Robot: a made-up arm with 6 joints.
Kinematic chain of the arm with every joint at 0, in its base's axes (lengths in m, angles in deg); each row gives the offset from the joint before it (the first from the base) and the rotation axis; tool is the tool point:
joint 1: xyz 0 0 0.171 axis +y
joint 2: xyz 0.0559 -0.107 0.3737 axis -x
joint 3: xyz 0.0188 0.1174 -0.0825 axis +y
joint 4: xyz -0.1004 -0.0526 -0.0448 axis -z
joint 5: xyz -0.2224 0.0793 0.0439 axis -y
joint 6: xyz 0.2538 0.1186 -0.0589 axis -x
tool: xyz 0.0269 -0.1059 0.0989
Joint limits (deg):
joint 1: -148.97..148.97
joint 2: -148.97..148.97
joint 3: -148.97..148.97
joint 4: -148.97..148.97
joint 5: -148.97..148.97
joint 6: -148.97..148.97
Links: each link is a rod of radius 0.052 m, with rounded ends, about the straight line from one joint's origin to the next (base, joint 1, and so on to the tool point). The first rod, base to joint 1, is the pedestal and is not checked.
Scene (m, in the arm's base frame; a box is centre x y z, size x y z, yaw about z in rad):
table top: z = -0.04
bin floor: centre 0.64 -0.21 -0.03 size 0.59 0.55 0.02 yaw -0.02
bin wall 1: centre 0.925 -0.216 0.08 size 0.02 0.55 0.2 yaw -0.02
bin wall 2: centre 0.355 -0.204 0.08 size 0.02 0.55 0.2 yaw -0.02
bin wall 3: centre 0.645 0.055 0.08 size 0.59 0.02 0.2 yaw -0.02
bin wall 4: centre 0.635 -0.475 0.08 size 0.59 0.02 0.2 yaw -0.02
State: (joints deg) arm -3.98 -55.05 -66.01 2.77 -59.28 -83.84
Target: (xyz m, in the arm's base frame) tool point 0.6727 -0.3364 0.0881
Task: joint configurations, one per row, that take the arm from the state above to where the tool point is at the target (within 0.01 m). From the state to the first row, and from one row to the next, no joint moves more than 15 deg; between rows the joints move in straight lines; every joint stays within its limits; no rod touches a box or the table.
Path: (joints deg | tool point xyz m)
1: 6.64 -66.25 -79.84 7.14 -57.45 -87.31 | 0.3819 0.3591 0.4985
2: 17.26 -77.45 -93.66 11.51 -55.63 -90.77 | 0.5472 0.2676 0.5231
3: 27.87 -88.65 -107.49 15.88 -53.80 -94.24 | 0.6877 0.1287 0.4741
4: 38.49 -99.85 -121.32 20.25 -51.97 -97.70 | 0.7670 -0.0354 0.3621
5: 49.11 -111.05 -135.14 24.62 -50.15 -101.17 | 0.7619 -0.1986 0.2191
6: 59.73 -122.25 -148.97 28.99 -48.32 -104.63 | 0.6727 -0.3364 0.0881

